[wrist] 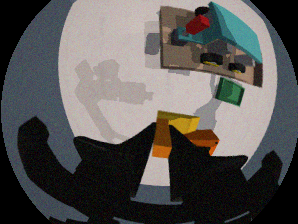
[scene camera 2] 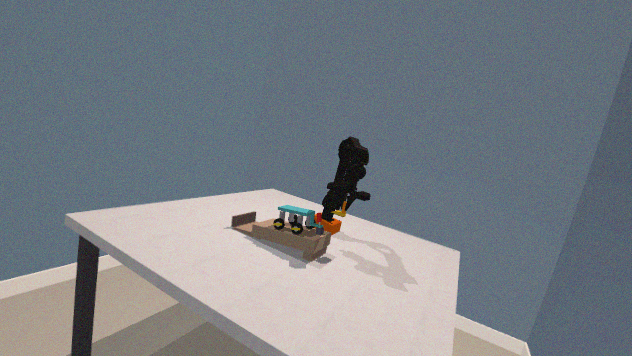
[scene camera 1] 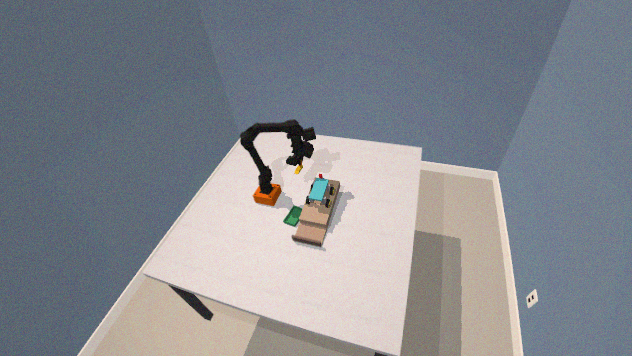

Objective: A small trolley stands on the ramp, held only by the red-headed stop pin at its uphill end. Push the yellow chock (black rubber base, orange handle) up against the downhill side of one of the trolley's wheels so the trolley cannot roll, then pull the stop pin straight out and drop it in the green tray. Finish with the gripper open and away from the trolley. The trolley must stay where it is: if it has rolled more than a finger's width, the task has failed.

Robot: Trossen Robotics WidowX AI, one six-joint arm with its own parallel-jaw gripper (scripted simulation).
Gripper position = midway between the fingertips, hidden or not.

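Observation:
Ramp (scene camera 2: pixel 308 241), (scene camera 1: pixel 315 213), (wrist: pixel 172 57). Yellow chock (wrist: pixel 162 145), held by my gripper (scene camera 2: pixel 343 210), (wrist: pixel 161 126).

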